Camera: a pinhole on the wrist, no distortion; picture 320 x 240 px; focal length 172.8 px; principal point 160.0 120.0 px. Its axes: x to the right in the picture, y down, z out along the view. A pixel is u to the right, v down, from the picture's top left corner.
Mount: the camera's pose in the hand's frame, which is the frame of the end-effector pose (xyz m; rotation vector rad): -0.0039 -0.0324 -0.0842 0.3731 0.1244 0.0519
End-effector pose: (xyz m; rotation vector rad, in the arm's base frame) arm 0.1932 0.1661 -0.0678 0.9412 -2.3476 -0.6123
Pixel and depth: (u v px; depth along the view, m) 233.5 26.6 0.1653
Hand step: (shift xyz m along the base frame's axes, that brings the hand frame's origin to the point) 0.0099 -0.1706 -0.0922
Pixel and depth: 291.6 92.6 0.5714
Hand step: -0.3941 -0.4814 -0.2878
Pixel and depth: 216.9 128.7 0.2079
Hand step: -0.0756 -0.1049 -0.1045
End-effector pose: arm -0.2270 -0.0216 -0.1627 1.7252 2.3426 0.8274
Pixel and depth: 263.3 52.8 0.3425
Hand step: -0.2454 0.2293 -0.2102
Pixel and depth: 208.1 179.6 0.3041
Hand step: 0.0179 0.1792 -0.1834
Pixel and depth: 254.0 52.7 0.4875
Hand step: -0.3157 0.3202 -0.3314
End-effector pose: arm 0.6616 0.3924 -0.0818 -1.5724 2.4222 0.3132
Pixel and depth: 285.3 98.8 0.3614
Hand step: 0.0655 -0.2747 -0.2976
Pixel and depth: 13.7 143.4 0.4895
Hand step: 0.3368 0.3674 -0.3156
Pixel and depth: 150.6 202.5 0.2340
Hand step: 0.0223 0.0381 -0.1696
